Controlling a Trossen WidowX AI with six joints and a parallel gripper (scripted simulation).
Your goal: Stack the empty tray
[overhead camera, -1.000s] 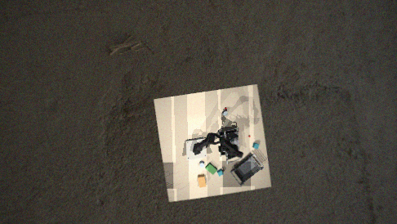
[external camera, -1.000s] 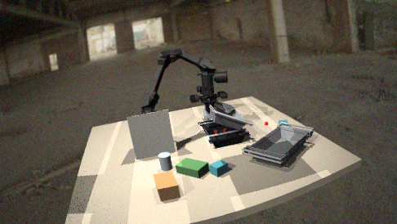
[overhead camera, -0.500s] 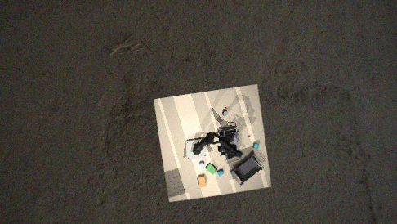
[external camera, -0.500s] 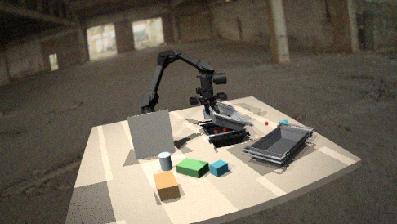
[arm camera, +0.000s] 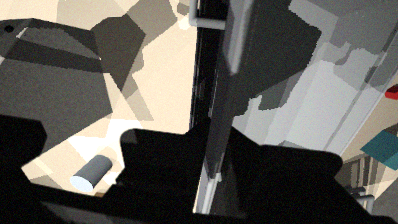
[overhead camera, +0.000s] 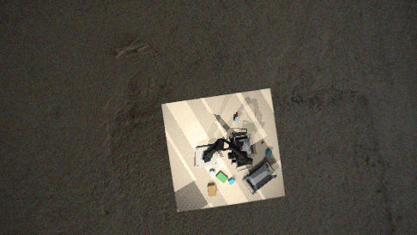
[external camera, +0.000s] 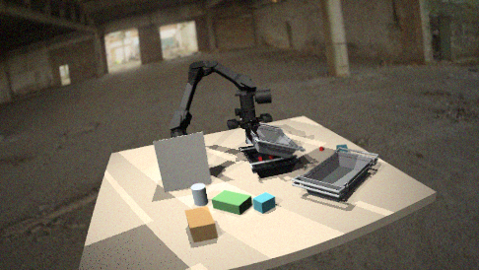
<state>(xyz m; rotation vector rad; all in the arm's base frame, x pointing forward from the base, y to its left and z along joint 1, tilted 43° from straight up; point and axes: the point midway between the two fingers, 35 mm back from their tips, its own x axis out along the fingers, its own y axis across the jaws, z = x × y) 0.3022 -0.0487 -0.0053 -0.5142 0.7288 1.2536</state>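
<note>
The light grey tray lies 80 mm ahead of my gripper tip and 20 mm to the right of it. Round my gripper tip: small red cube 350 mm ahead, 30 mm to the right, 120 mm below; then green block 220 mm behind, 270 mm to the right, 110 mm below; then orange block 370 mm behind, 370 mm to the right, 100 mm below.
</note>
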